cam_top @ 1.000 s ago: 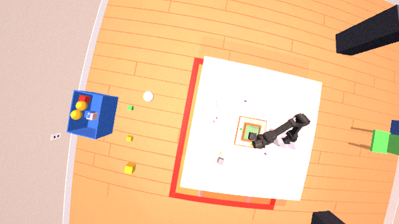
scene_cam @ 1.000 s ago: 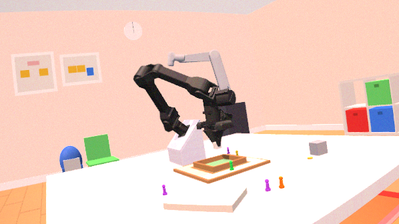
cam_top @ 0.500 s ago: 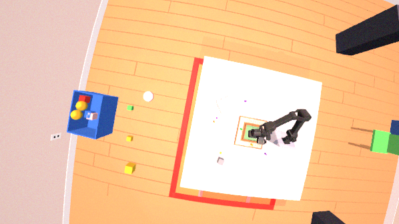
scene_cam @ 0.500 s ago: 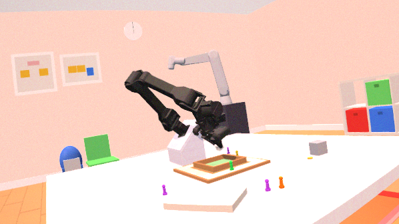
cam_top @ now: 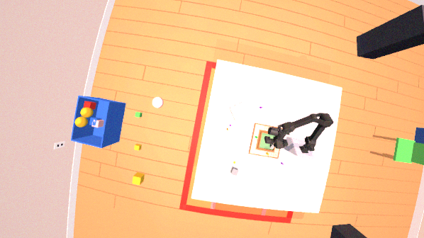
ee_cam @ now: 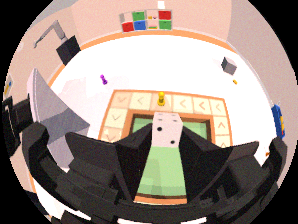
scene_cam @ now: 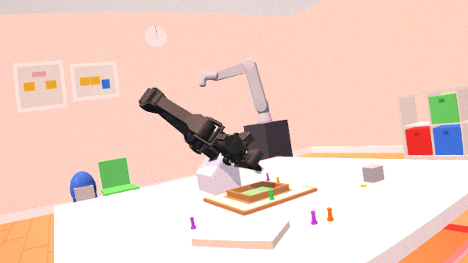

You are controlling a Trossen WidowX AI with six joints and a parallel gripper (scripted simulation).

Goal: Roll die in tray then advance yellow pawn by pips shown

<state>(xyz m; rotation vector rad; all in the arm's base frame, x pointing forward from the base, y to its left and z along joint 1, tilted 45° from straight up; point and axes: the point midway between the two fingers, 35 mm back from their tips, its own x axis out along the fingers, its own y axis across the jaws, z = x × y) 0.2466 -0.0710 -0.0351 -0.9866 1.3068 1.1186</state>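
Now: gripper tip right at the white die. The rest, counted from my gripper tip: yellow pawn 80 mm to the left, 60 mm below; then green pawn 120 mm ahead, 60 mm to the right, 60 mm below; then green tray floor 80 mm below, 30 mm to the right, 10 mm ahead.
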